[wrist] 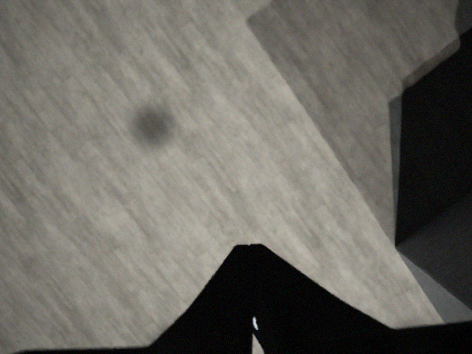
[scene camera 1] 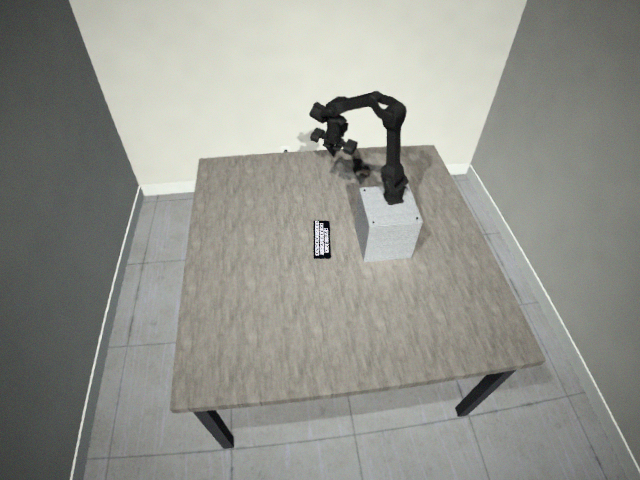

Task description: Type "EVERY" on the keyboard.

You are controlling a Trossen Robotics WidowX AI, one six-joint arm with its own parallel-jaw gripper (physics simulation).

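Where they show: gripper, fingertip midpoint: (wrist: 248, 257) (scene camera 1: 333, 155); arm's base, origin of the base link: (scene camera 1: 393, 198).
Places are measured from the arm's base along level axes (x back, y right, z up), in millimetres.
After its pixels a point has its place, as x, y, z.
A small black keyboard (scene camera 1: 321, 239) @[-278, 30, -207] with white key markings lies flat on the table, left of the pale box, in the scene view. Its letters are too small to read there, and I cannot make out the keyboard in the wrist view. My gripper (scene camera 1: 332, 152) @[-173, 265, 41] (wrist: 248, 257) @[-173, 265, 41] is shut with nothing between its fingers. It hangs above the back part of the table, pointing down, farther back than the keyboard and well apart from it. In the wrist view its dark fingertips meet at the lower middle, over wood-grained tabletop.
The pale grey box (scene camera 1: 390, 240) @[-45, -127, -98] under the arm's base stands right of the keyboard. The wooden table (scene camera 1: 310, 330) @[-419, -365, -223] has its back edge near the cream wall (scene camera 1: 232, 77). Shadows and dark shapes lie at the right of the wrist view; a blurred dark spot shows left of its centre.
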